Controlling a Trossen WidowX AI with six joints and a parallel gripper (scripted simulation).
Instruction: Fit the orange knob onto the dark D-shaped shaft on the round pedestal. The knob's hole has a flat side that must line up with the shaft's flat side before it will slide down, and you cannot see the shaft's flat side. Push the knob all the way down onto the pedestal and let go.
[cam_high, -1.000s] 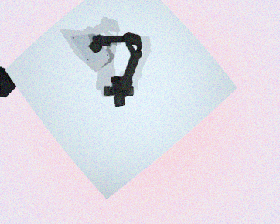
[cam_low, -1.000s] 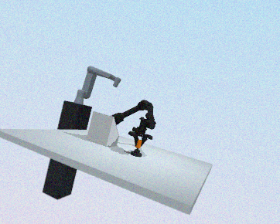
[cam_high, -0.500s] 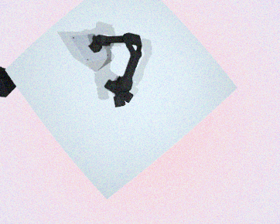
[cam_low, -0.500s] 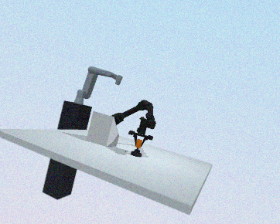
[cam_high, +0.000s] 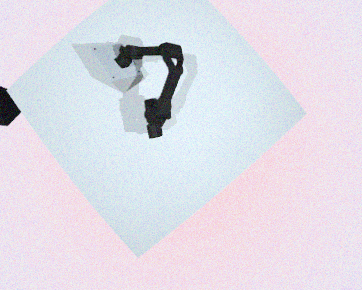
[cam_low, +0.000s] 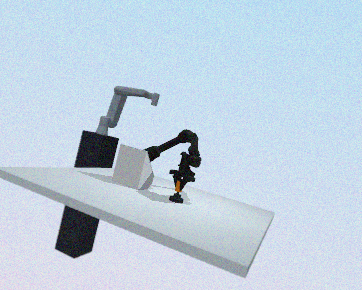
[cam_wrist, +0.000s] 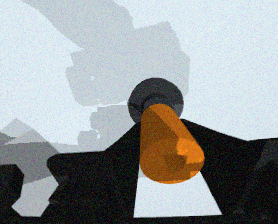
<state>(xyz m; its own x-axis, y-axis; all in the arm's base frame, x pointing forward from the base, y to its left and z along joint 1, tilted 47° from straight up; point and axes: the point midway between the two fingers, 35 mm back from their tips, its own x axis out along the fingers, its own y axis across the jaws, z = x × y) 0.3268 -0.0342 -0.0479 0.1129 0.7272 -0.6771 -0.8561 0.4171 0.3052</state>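
Now: gripper tip 2 cm below the orange knob. From my gripper tip the other things lie so: dark round pedestal 4 cm below.
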